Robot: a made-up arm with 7 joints.
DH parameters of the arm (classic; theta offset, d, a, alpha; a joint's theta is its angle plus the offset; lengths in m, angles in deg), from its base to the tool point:
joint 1: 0 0.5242 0 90
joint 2: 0 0.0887 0 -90
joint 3: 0 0.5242 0.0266 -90
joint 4: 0 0.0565 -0.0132 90
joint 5: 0 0.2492 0 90
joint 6: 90 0.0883 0.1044 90
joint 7: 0 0.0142 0 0
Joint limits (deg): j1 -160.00..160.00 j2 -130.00..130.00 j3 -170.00..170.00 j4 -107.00..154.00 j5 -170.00..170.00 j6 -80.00..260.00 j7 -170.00..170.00
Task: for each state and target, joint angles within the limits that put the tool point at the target. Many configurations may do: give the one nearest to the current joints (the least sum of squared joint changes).
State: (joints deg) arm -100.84 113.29 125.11 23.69 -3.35 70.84 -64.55
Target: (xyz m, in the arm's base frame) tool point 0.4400 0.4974 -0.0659
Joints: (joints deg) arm -138.85 130.00 129.39 16.27 -40.62 34.00 -64.55
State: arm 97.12 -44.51 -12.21 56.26 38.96 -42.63 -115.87
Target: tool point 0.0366 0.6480 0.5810
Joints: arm 96.55 -51.08 -10.41 69.06 39.77 -46.63 -115.87
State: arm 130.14 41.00 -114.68 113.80 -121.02 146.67 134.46
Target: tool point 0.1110 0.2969 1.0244
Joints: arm 150.42 9.85 -98.77 116.80 -125.15 143.45 134.46
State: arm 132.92 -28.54 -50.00 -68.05 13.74 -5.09 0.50
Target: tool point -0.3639 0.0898 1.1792
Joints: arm 146.64 -40.12 -58.93 -60.96 17.43 -6.97 0.50
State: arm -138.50 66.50 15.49 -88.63 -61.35 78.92 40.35
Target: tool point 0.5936 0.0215 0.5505
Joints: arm -160.00 69.52 -30.95 -67.20 -85.51 71.54 40.35
